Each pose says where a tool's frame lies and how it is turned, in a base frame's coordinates. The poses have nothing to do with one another.
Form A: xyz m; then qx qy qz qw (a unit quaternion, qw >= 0).
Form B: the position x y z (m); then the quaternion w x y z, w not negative. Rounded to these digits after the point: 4 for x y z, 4 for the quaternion.
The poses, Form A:
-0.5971 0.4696 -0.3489 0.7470 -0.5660 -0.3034 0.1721
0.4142 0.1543 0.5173 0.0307 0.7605 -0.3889 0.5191
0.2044 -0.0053 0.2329 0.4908 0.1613 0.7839 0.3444
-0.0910 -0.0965 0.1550 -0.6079 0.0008 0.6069 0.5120
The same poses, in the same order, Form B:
-0.5971 0.4696 -0.3489 0.1721 0.7470 -0.5660 -0.3034
0.4142 0.1543 0.5173 0.5191 0.0307 0.7605 -0.3889
0.2044 -0.0053 0.2329 0.3444 0.4908 0.1613 0.7839
-0.0910 -0.0965 0.1550 0.5120 -0.6079 0.0008 0.6069

